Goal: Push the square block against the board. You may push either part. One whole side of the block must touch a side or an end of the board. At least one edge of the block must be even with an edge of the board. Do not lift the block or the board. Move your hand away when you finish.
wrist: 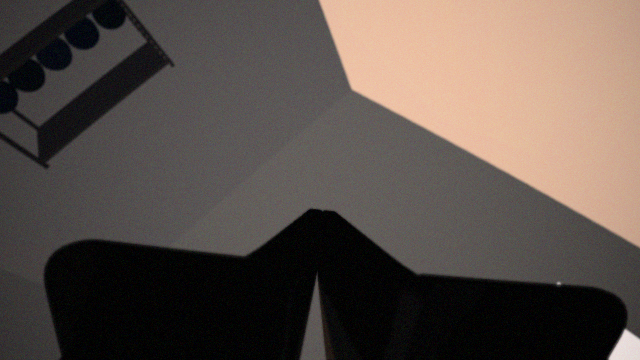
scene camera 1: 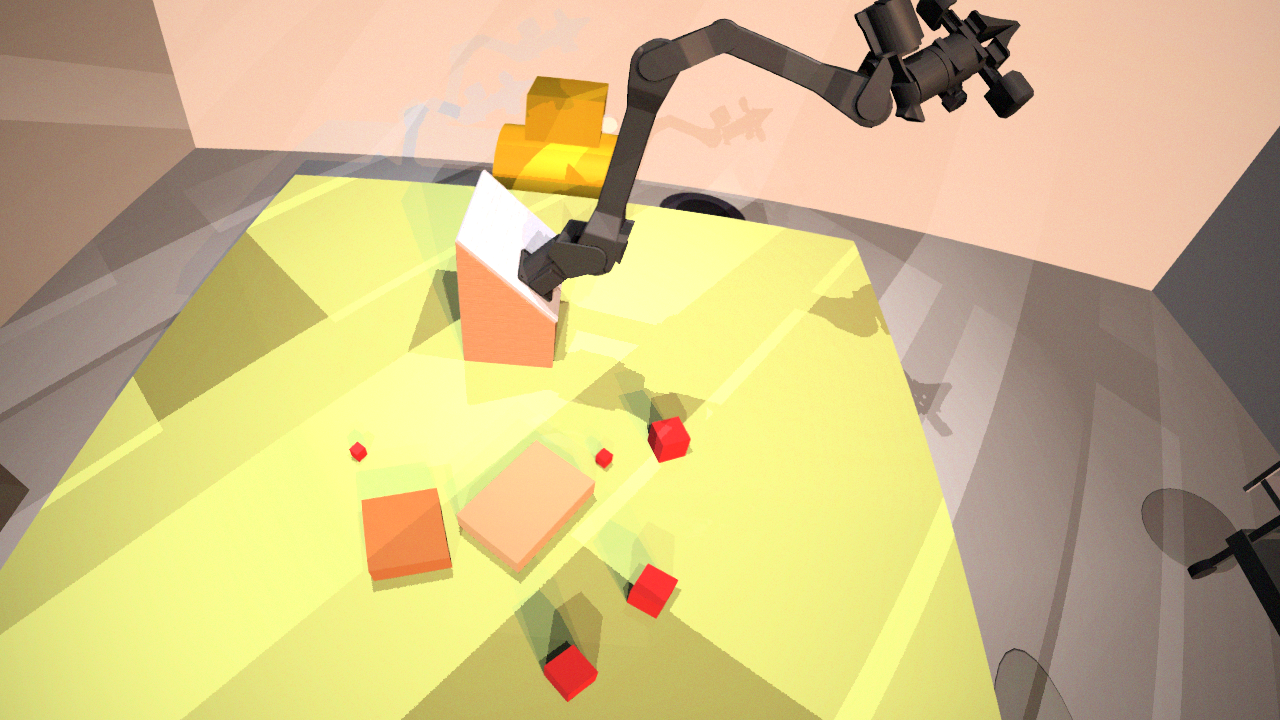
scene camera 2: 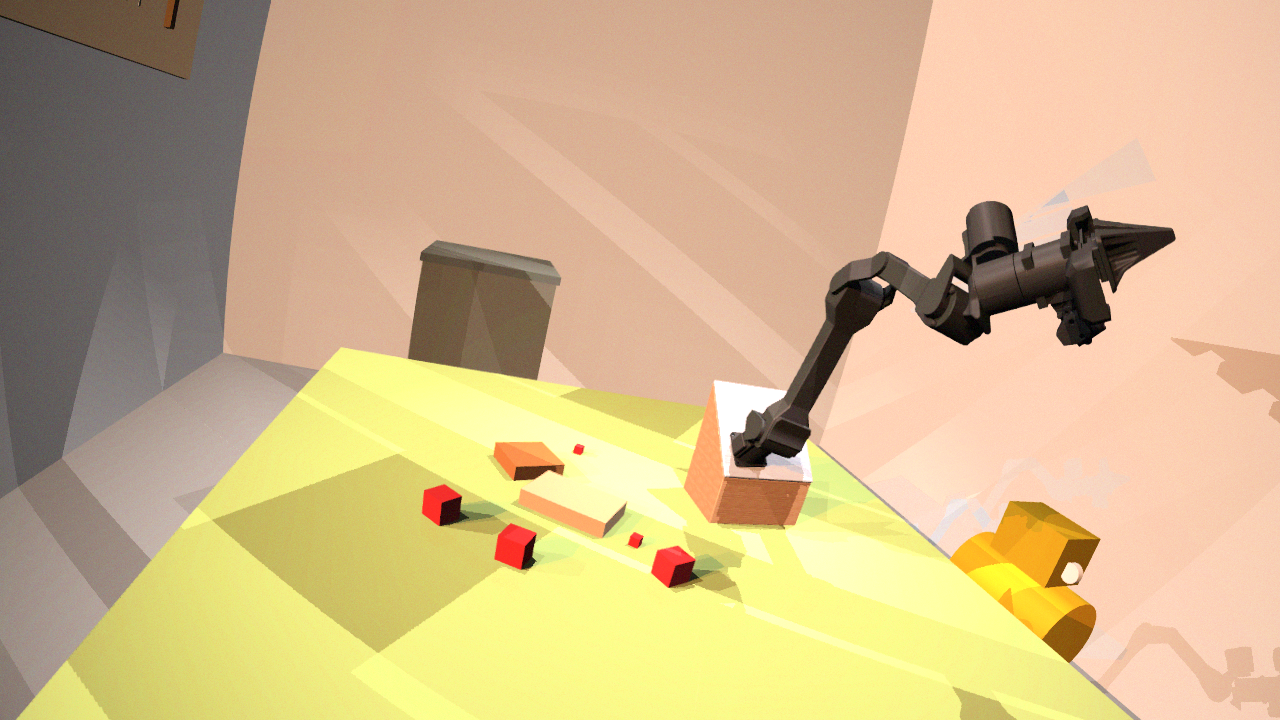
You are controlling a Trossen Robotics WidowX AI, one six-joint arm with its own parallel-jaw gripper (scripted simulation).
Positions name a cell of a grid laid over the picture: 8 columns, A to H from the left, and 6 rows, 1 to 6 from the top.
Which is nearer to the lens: the board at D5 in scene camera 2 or the square block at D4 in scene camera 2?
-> The board.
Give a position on a board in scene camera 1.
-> At D5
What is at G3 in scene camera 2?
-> The gripper.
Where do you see a square block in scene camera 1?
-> C5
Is the gripper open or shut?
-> Shut.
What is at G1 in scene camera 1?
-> The gripper.
